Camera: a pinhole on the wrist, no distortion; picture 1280 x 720 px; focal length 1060.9 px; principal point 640.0 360.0 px. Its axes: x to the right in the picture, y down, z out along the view. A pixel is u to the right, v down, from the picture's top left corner.
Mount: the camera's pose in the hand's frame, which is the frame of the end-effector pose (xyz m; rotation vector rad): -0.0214 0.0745 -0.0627 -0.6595 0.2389 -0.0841
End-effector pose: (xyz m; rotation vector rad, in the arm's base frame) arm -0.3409 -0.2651 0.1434 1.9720 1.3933 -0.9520
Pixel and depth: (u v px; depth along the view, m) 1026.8 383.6 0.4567
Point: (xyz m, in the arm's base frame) -0.0334 -0.4160 -0.1977
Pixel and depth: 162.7 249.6 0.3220
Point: -0.1656 -0.5720 0.0766
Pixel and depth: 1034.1 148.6 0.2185
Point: -0.1947 -0.3406 -0.0101
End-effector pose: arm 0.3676 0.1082 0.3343 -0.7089 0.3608 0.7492
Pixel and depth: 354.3 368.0 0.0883
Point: 0.2573 0.1714 0.2932
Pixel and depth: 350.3 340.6 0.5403
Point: 0.0683 0.5748 0.4390
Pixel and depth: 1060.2 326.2 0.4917
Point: 0.3450 0.6184 0.2363
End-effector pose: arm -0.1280 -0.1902 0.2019 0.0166 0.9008 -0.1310
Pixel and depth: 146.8 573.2 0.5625
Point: 0.1250 0.3348 0.5028
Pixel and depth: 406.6 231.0 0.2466
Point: 0.0094 0.0050 0.3001
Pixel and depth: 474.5 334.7 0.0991
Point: -0.1056 -0.0571 0.2167
